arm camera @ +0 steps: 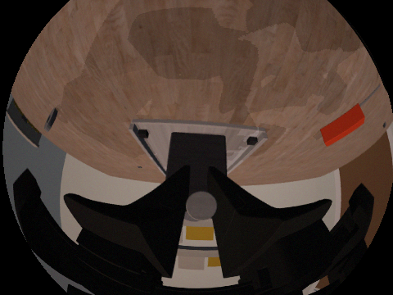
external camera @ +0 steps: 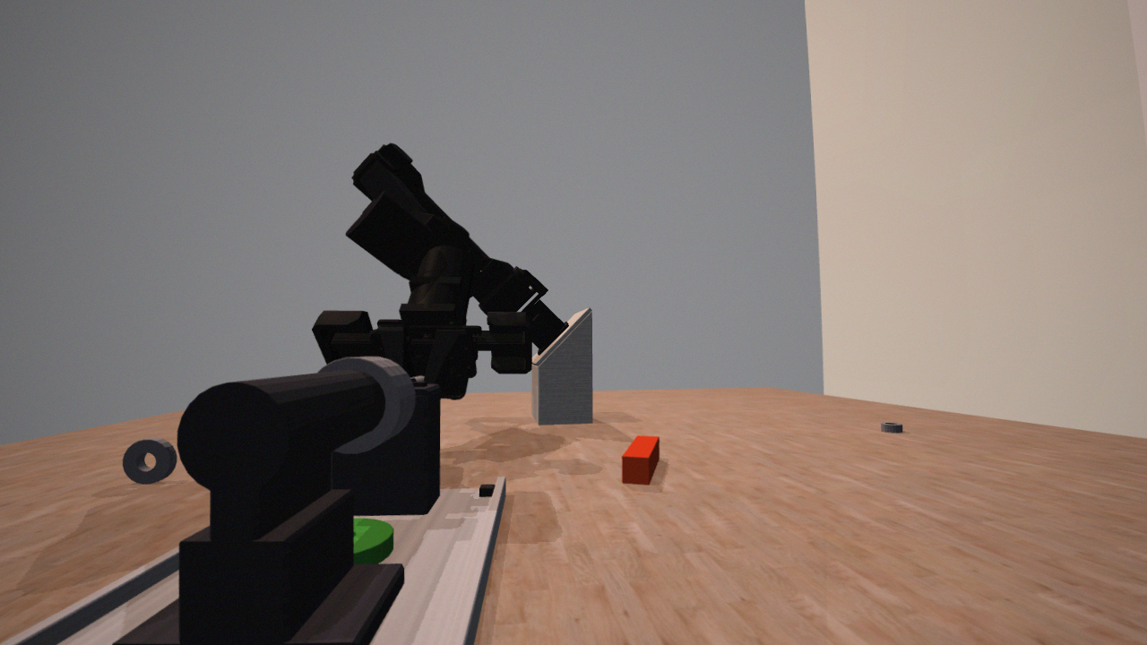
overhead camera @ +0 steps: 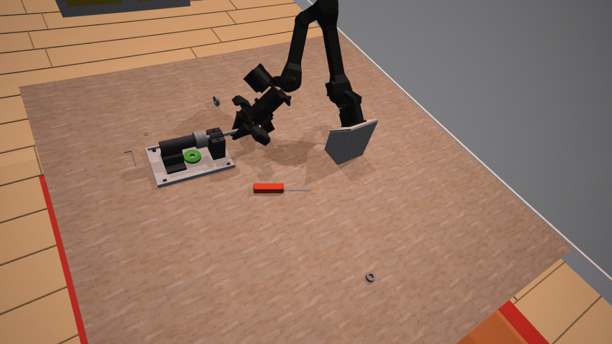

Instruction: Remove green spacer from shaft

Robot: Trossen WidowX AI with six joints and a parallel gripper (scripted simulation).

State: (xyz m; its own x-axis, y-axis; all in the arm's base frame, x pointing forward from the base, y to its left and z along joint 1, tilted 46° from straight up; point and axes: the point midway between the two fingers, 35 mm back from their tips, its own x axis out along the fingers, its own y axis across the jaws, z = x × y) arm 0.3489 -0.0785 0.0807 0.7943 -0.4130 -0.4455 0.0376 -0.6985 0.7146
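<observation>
My gripper tip is 50 mm short of the grey shaft and 20 mm below it. The rest, counted from my gripper tip: red-handled screwdriver 90 mm behind, 200 mm to the left, 50 mm below; then green spacer 130 mm ahead, 40 mm below; then grey spacer 100 mm ahead, 20 mm above.
</observation>
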